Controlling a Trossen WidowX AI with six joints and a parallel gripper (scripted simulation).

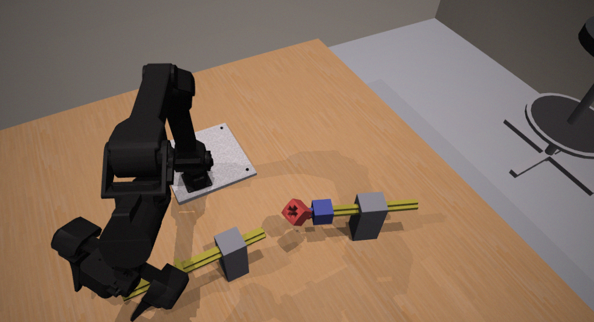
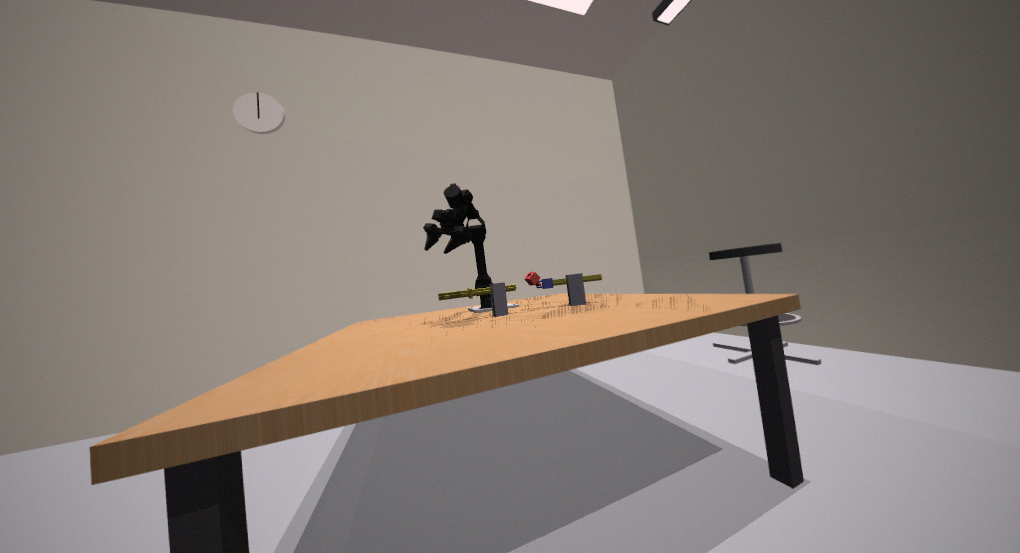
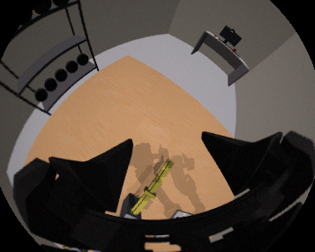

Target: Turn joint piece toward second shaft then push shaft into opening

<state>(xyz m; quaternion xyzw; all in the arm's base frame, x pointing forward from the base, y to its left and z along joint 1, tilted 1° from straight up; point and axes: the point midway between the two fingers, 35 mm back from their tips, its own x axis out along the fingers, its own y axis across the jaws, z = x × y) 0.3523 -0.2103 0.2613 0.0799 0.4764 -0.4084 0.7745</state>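
Now: gripper tip 38 cm to the right of the red joint piece, 13 cm above it and 10 cm past it.
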